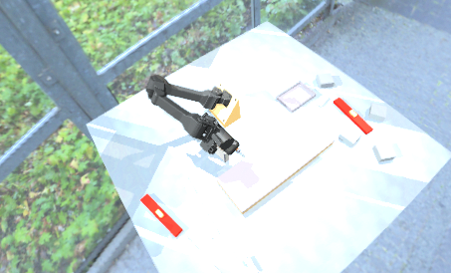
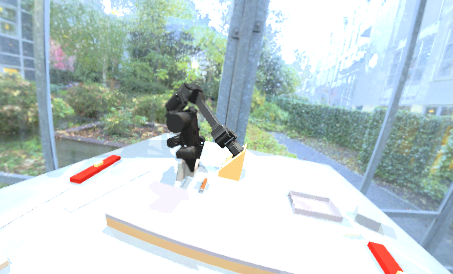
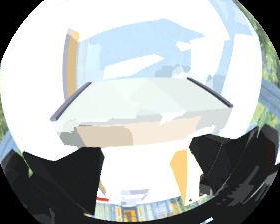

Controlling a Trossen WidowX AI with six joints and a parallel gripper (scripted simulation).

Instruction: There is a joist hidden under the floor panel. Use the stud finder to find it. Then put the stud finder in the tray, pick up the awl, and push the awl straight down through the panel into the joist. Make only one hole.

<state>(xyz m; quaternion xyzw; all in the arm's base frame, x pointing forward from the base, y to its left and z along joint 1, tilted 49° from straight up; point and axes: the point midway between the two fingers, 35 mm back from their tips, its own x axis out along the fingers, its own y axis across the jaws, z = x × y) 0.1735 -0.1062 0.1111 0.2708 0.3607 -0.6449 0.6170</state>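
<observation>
My gripper tip is 1 cm past the stud finder and 1 cm to the left of it. Also, from my gripper tip: tray (1 cm behind, 46 cm to the left, 6 cm below); awl (3 cm ahead, 4 cm to the left, 7 cm below); light (3 cm behind).
</observation>
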